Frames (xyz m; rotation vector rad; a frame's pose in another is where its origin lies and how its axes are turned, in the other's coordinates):
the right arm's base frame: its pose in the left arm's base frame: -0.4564 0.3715 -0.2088 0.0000 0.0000 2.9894
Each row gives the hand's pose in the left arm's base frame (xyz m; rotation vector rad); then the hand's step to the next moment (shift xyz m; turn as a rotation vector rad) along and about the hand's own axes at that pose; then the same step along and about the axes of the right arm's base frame.
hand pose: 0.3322 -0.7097 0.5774 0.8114 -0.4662 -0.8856
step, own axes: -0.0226 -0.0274 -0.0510 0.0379 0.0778 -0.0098
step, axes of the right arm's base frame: -0.0027 -0.0309 -0.0539 -0.0654 -0.0120 0.0563
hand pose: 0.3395 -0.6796 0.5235 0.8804 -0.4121 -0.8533
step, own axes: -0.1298 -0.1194 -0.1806 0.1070 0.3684 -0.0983
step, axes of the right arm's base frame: 0.0447 -0.1469 -0.2004 -0.2857 -0.1375 0.2373
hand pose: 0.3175 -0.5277 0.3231 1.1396 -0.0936 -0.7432
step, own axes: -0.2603 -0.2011 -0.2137 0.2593 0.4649 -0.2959
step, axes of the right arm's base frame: 0.2440 -0.2428 -0.1881 -0.5171 -0.2618 0.1870
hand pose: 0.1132 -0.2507 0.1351 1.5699 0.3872 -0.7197
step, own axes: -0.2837 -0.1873 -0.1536 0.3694 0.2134 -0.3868
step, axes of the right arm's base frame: 0.3265 -0.1759 0.0405 -0.4448 -0.3577 -0.0761
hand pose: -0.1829 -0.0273 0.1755 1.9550 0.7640 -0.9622
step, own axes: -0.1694 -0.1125 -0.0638 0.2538 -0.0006 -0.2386
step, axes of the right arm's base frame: 0.1653 -0.0582 0.1213 -0.1759 -0.2753 -0.1209
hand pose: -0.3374 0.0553 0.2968 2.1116 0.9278 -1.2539
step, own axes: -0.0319 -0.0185 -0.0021 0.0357 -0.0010 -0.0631
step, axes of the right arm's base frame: 0.0242 -0.0002 0.0279 -0.0366 -0.0624 -0.0040
